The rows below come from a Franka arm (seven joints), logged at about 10 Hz.
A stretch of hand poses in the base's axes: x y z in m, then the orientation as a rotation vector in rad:
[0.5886 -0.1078 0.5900 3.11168 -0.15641 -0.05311]
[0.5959 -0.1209 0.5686 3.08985 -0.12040 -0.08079]
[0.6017 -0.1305 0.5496 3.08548 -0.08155 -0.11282]
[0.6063 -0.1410 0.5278 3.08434 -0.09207 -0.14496]
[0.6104 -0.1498 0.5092 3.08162 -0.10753 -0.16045]
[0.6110 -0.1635 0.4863 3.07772 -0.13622 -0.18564]
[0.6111 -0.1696 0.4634 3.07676 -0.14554 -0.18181]
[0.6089 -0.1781 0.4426 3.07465 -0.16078 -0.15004]
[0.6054 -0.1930 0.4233 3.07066 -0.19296 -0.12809]
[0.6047 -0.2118 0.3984 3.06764 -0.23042 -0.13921]
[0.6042 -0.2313 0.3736 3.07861 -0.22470 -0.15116]
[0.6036 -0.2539 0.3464 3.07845 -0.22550 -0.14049]
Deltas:
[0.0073 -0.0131 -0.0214 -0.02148 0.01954 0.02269]
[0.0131 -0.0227 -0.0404 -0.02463 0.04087 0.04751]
[0.0177 -0.0332 -0.0622 -0.02322 0.06155 0.04040]
[0.0218 -0.0420 -0.0808 -0.02435 0.07157 0.03023]
[0.0224 -0.0557 -0.1037 -0.02521 0.08777 0.01137]
[0.0225 -0.0618 -0.1266 -0.02620 0.08529 0.00535]
[0.0203 -0.0703 -0.1474 -0.03044 0.06483 -0.00427]
[0.0168 -0.0852 -0.1667 -0.03463 0.05059 -0.02503]
[0.0161 -0.1040 -0.1916 -0.03466 0.05752 -0.04952]
[0.0156 -0.1235 -0.2164 -0.02316 0.06443 -0.04558]
[0.0150 -0.1461 -0.2436 -0.02412 0.05757 -0.04601]

